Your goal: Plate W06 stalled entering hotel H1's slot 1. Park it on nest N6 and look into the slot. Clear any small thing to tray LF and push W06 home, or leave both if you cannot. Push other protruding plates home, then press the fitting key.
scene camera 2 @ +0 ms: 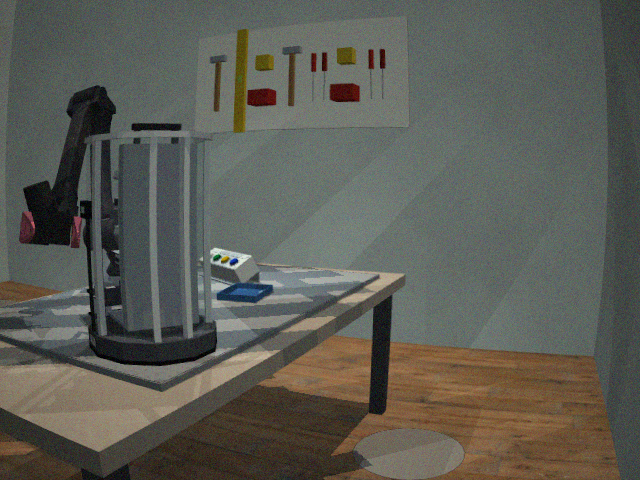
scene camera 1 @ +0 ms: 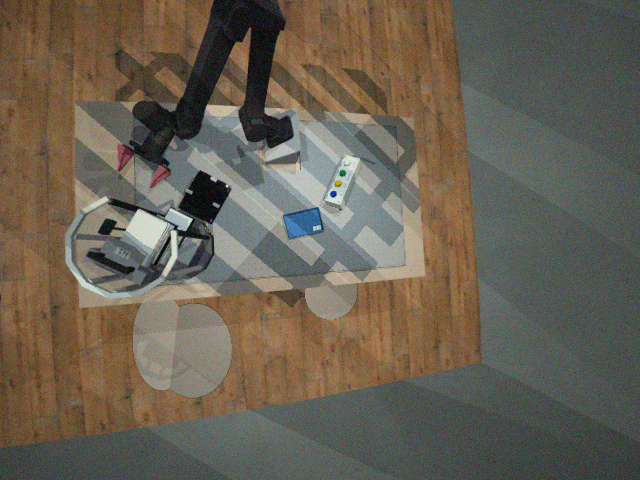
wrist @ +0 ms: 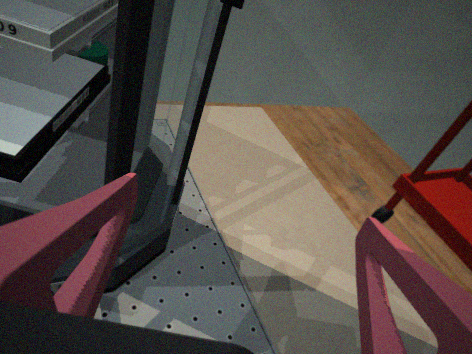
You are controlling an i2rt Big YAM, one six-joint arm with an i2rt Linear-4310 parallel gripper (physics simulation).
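Places are measured from the arm's base along level axes (x ahead, y left, z up), in metres.
Pixels of known places: gripper, fingertip midpoint: (scene camera 2: 55, 233) (scene camera 1: 134, 179) (wrist: 250, 206); arm's base at its link origin: (scene camera 1: 280, 133).
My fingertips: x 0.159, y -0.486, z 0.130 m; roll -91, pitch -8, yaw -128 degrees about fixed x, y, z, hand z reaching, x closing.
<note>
Ahead of a thing's pixels: the offset from my fingertips to its middle. "pt": to the spot under its first point.
Hotel H1 {dx +0.213, dy +0.029, dz -0.003 m} (scene camera 1: 69, 249) (scene camera 2: 155, 348) (wrist: 125, 95) is a round cage at the table's left. In the wrist view a pale plate {pt dx +0.127, dy +0.059, dz +0.009 m} (wrist: 30, 37) with a label ending in "09" lies above a dark-edged plate {dx +0.165, dy +0.069, dz -0.046 m} (wrist: 47, 95); a green thing {dx +0.220, dy +0.007, dz -0.046 m} (wrist: 95, 53) shows partly behind them. A pale plate (scene camera 1: 178, 219) sticks out toward a black square pad {pt dx +0.047, dy +0.166, dz -0.147 m} (scene camera 1: 205, 196). I cannot tell which plate is W06. The blue tray {dx +0.204, dy +0.525, dz -0.198 m} (scene camera 1: 302, 222) (scene camera 2: 244, 292) and key box {dx +0.062, dy +0.722, dz -0.165 m} (scene camera 1: 342, 181) (scene camera 2: 230, 263) are farther right. My gripper (scene camera 1: 135, 178) (scene camera 2: 50, 244) (wrist: 250, 206) is open and empty, beside the hotel.
A dark post with thin rod {pt dx +0.141, dy -0.060, dz -0.038 m} (wrist: 200, 95) stands at the hotel's side, near my left finger in the wrist view. A red cart (wrist: 401, 185) stands beyond the table edge, on the right of the wrist view. A tool board (scene camera 2: 302, 113) hangs on the wall.
</note>
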